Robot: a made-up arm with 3 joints.
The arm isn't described. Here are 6 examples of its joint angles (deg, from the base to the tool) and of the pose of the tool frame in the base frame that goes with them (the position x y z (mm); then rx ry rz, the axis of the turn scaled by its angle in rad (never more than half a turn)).
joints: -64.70 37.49 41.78
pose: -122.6 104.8 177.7 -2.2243 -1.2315 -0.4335
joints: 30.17 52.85 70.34
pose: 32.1 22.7 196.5 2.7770 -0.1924 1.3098
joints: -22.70 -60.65 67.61
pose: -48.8 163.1 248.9 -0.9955 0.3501 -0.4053
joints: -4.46 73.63 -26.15
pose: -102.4 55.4 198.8 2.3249 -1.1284 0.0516
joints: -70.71 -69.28 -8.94
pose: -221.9 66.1 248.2 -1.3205 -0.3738 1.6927
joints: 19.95 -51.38 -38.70
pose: -66.0 133.0 243.4 -1.3148 0.7014 0.8767
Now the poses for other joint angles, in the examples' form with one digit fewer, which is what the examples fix.
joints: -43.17 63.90 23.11
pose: -80 71 186 2.906 0.741 0.724
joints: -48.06 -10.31 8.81
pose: -159 114 184 -2.213 -0.261 0.526
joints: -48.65 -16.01 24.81
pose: -151 132 189 -1.982 -0.309 0.323
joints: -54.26 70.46 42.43
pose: -79 91 193 -2.568 -1.428 -0.980
